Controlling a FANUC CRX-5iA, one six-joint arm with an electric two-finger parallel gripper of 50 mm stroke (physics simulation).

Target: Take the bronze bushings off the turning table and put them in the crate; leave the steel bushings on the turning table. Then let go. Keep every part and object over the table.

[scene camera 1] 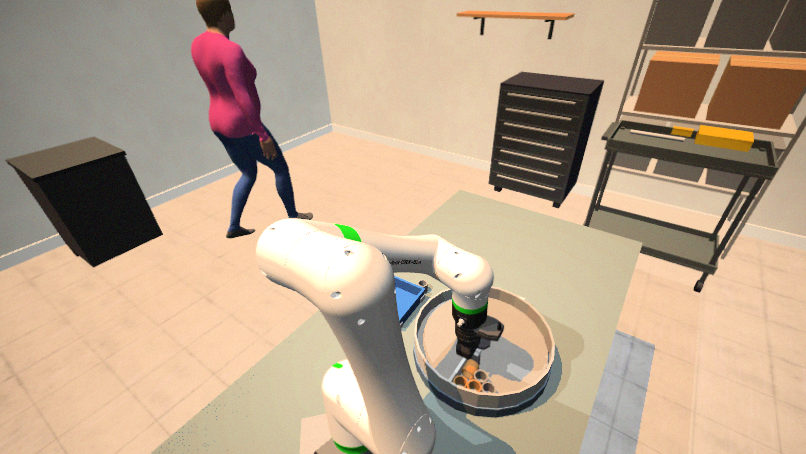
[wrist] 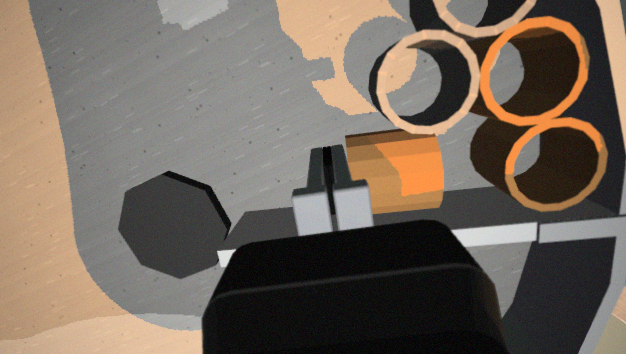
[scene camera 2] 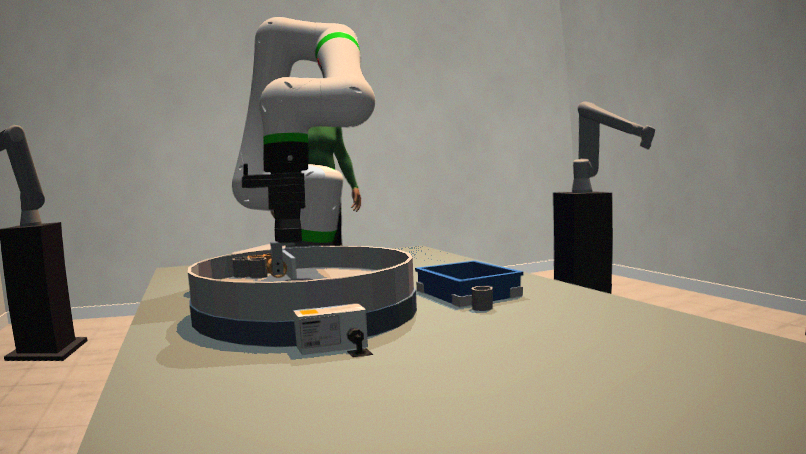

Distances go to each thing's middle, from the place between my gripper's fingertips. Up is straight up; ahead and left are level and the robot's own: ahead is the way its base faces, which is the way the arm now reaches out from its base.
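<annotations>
With the blue crate (scene camera 2: 453, 283) as my reference, I find my gripper 38 cm to the right of it, 4 cm above it and 3 cm short of it.
</annotations>
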